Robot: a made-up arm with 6 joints. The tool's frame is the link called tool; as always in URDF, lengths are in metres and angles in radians.
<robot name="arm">
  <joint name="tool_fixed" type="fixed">
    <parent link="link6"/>
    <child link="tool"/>
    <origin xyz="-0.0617 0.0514 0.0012" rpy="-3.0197 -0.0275 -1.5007"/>
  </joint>
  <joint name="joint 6" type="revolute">
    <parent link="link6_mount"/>
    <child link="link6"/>
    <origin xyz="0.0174 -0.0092 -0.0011"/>
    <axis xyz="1 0 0"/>
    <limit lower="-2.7" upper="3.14"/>
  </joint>
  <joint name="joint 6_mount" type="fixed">
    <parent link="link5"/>
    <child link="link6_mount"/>
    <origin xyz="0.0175 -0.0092 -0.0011"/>
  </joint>
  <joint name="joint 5" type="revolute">
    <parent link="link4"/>
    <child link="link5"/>
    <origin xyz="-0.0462 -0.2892 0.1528"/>
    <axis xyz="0 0 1"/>
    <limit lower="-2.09" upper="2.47"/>
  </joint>
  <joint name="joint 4" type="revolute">
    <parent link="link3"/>
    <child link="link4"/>
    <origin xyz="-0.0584 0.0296 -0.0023"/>
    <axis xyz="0 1 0"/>
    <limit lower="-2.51" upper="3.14"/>
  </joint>
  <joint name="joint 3" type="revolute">
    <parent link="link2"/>
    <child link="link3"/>
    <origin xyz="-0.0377 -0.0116 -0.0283"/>
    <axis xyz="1 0 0"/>
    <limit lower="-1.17" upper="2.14"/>
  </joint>
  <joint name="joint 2" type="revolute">
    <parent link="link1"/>
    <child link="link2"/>
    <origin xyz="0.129 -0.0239 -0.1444"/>
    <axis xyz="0 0 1"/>
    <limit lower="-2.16" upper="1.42"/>
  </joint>
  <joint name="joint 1" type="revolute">
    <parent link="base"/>
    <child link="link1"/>
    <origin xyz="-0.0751 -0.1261 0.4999"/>
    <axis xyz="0 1 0"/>
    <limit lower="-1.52" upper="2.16"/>
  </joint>
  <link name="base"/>
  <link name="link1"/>
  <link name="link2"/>
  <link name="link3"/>
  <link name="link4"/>
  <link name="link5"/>
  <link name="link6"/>
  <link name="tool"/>
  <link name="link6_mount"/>
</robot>
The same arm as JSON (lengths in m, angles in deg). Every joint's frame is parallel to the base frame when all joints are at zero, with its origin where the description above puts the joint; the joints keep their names.
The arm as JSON. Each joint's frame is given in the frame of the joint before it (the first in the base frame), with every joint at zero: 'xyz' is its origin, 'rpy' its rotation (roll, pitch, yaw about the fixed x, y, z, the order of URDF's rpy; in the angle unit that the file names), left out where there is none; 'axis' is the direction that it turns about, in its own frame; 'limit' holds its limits. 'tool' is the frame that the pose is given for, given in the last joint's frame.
{"units": {"length": "m", "angle": "deg"}, "joints": [{"name": "joint 1", "type": "revolute", "origin": {"xyz": [-0.0751, -0.1261, 0.4999]}, "axis": [0.0, 1.0, 0.0], "limit": {"lower": -87.09, "upper": 123.76}}, {"name": "joint 2", "type": "revolute", "origin": {"xyz": [0.129, -0.0239, -0.1444]}, "axis": [0.0, 0.0, 1.0], "limit": {"lower": -123.76, "upper": 81.36}}, {"name": "joint 3", "type": "revolute", "origin": {"xyz": [-0.0377, -0.0116, -0.0283]}, "axis": [1.0, 0.0, 0.0], "limit": {"lower": -67.04, "upper": 122.61}}, {"name": "joint 4", "type": "revolute", "origin": {"xyz": [-0.0584, 0.0296, -0.0023]}, "axis": [0.0, 1.0, 0.0], "limit": {"lower": -143.81, "upper": 179.91}}, {"name": "joint 5", "type": "revolute", "origin": {"xyz": [-0.0462, -0.2892, 0.1528]}, "axis": [0.0, 0.0, 1.0], "limit": {"lower": -119.75, "upper": 141.52}}, {"name": "joint 6", "type": "revolute", "origin": {"xyz": [0.0349, -0.0184, -0.0022]}, "axis": [1.0, 0.0, 0.0], "limit": {"lower": -154.7, "upper": 179.91}}], "tool": {"origin": {"xyz": [-0.0617, 0.0514, 0.0012], "rpy": [-173.02, -1.58, -85.98]}}}
